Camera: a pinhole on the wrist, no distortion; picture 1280 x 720 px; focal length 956.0 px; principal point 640.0 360.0 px. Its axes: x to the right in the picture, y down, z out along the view. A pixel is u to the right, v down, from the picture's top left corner.
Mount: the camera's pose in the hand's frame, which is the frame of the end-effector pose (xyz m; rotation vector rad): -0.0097 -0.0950 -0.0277 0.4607 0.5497 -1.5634
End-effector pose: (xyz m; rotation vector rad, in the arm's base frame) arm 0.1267 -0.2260 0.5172 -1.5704 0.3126 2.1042
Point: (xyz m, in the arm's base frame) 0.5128 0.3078 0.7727
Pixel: outside the picture
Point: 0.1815 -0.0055 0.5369
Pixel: 919.3 565.2
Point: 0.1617 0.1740 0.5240
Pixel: 934.8 638.3
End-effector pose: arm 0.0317 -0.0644 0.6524 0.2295 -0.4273 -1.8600
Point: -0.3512 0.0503 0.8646
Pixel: 455.1 398.2
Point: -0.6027 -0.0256 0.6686
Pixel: 1000.8 689.1
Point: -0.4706 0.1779 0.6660
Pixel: 997.8 232.4
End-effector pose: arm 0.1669 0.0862 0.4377 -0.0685 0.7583 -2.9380
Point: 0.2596 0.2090 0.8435
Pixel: 563.2 94.6
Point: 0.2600 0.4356 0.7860
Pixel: 1184.3 44.8
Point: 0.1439 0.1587 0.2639
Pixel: behind the camera
